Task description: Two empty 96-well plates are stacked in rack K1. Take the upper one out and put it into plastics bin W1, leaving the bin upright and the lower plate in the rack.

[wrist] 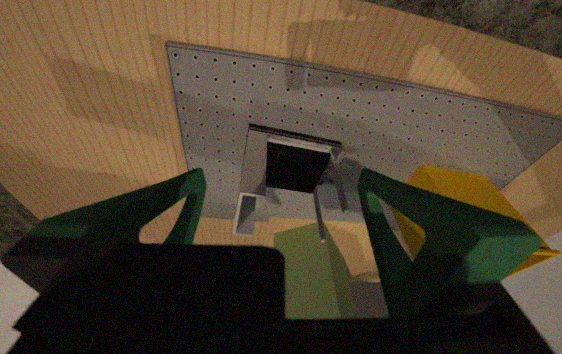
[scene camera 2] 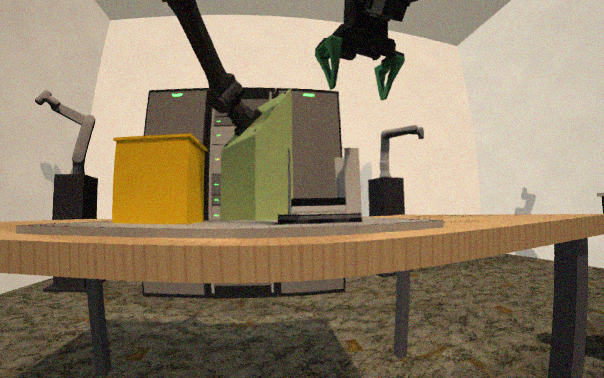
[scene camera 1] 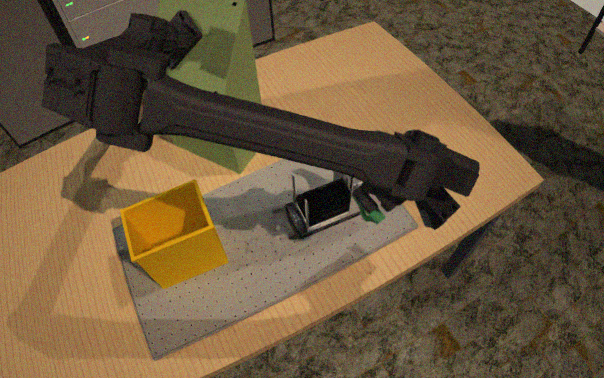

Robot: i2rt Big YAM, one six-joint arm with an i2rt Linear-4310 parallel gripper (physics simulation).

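Places are measured from the arm's base along level axes (x ahead, y left, z up), in millimetres.
Pixels of known places: gripper, fingertip midpoint: (wrist: 281,177) (scene camera 2: 359,94) (scene camera 1: 382,204); arm's base, link origin: (scene camera 2: 249,123) (scene camera 1: 178,40).
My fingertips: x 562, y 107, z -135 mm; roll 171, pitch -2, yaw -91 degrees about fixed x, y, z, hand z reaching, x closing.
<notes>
Ahead of a thing's pixels: the offset from my fingertips to its top centre.
Rack K1 @[dy -17, dx -155, dz -66 mm] (scene camera 1: 296,219) (scene camera 2: 352,180) (wrist: 294,134) stands upright on the perforated board, with a tall light wall and thin posts. A black plate @[dy -7, dx -152, dz -162 mm] (scene camera 1: 325,202) (scene camera 2: 318,202) (wrist: 296,166) lies level in it. A light band shows under the black plate; I cannot tell whether it is the lower plate or part of the rack. Yellow bin W1 @[dy -344, dx -266, dz -29 mm] (scene camera 1: 185,257) (scene camera 2: 150,180) (wrist: 450,181) stands upright, apart from the rack. My gripper (scene camera 2: 358,93) (wrist: 281,177) is open and empty, high above the rack. In the wrist view the black plate shows between the green fingertips.
The grey perforated board (scene camera 1: 220,295) (scene camera 2: 125,229) (wrist: 225,80) lies on the wooden table (scene camera 1: 400,100) (scene camera 2: 250,260) (wrist: 90,100). A green pedestal (scene camera 1: 242,90) (scene camera 2: 272,165) (wrist: 300,270) stands behind the rack and bin. Grey cabinets (scene camera 2: 315,145) stand farther back.
</notes>
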